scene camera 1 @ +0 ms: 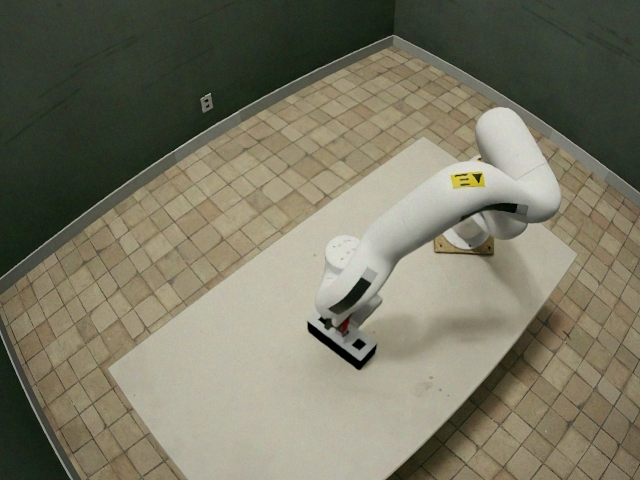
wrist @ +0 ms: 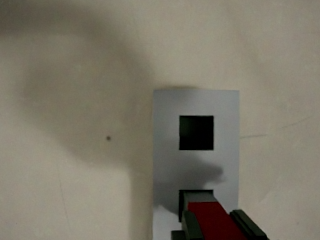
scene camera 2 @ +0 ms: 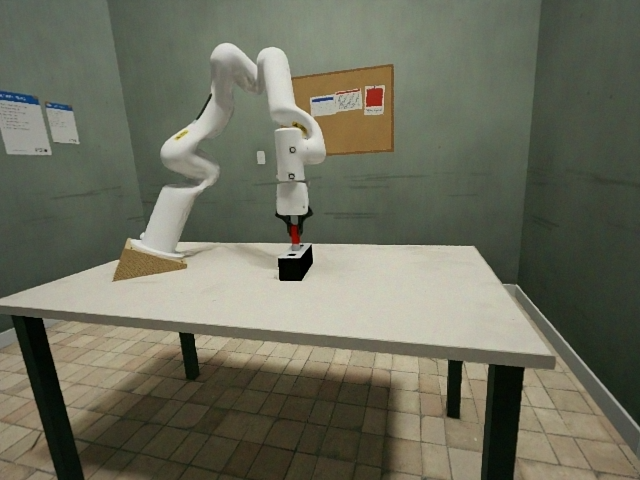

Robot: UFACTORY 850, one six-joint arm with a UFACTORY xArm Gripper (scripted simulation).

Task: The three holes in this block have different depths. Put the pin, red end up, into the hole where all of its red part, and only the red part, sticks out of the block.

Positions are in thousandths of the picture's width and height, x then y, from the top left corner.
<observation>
black block: scene camera 1 545, 724; wrist 611, 552; scene camera 2 459, 553
</observation>
